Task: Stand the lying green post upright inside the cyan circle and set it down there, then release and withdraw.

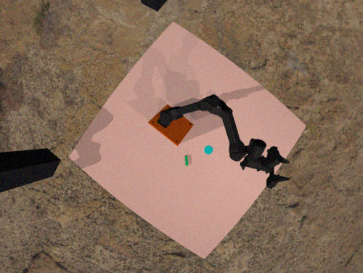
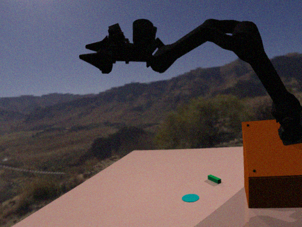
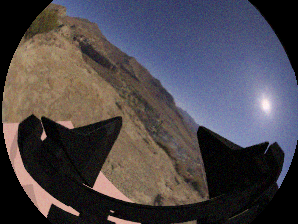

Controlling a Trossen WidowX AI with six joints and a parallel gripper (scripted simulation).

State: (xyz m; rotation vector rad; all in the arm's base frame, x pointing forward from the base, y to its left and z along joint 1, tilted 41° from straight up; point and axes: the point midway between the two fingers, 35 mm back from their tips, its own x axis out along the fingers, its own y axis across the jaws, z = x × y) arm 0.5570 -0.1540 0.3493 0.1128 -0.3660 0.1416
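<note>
The green post lies 36 cm behind my gripper tip, 26 cm to the right of it and 52 cm below it. The rest, counted from my gripper tip: cyan circle (28 cm behind, 11 cm to the right, 52 cm below).
</note>
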